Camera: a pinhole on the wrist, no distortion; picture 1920 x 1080 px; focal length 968.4 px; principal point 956.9 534.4 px. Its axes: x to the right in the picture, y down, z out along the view. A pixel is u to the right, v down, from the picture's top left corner.
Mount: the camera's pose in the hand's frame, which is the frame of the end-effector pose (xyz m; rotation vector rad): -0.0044 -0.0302 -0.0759 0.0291 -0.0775 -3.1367
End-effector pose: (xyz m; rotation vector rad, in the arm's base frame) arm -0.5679 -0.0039 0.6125 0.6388 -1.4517 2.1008
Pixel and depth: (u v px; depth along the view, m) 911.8 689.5 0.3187
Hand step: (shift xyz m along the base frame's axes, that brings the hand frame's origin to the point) 0.0613 -0.2106 0.1276
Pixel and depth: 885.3 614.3 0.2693
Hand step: 0.0352 -0.1701 0.0965
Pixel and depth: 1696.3 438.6 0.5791
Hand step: 0.3607 -0.5429 -0.1697
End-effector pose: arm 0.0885 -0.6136 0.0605 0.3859 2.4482 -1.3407
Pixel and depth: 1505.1 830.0 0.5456
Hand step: 0.2992 -0.5155 0.0214
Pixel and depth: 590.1 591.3 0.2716
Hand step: -0.0680 -0.1774 -0.1135
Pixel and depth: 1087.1 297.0 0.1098
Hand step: 0.0250 -0.0279 -0.0093
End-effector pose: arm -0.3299 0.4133 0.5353 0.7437 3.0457 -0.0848
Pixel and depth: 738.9 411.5 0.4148
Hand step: -0.0546 0.0575 -0.3406
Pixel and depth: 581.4 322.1 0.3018
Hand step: -0.0729 0.0825 -0.2286
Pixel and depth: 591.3 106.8 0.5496
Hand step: -0.0633 0.2762 -0.4798
